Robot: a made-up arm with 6 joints.
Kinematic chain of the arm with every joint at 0, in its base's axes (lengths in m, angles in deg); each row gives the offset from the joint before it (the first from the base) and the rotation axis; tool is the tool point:
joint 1: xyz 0 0 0.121 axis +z
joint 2: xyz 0 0.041 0 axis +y
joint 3: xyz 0 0 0.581 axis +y
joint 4: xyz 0 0 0.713 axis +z
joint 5: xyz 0 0 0 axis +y
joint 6: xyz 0 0 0.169 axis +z
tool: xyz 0 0 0
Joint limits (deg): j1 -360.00..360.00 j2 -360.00..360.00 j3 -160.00..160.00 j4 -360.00..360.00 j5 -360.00..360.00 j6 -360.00..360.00
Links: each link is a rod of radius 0.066 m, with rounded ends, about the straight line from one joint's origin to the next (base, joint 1, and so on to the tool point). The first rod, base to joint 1, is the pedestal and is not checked.
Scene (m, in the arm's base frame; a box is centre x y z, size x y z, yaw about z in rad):
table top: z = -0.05
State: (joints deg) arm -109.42 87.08 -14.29 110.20 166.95 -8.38
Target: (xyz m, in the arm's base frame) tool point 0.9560 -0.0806 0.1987
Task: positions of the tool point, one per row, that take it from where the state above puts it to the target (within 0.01 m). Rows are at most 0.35 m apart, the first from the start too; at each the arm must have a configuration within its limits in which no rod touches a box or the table.
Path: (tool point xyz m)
1: -0.3613 -0.9278 0.6242
2: -0.3589 -0.7245 0.8777
3: -0.2754 -0.4876 1.0642
4: -0.1144 -0.2546 1.1688
5: 0.1052 -0.0598 1.1836
6: 0.3541 0.0714 1.1095
7: 0.5961 0.1266 0.9554
8: 0.7952 0.1076 0.7373
9: 0.9216 0.0300 0.4766
10: 0.9560 -0.0807 0.1987

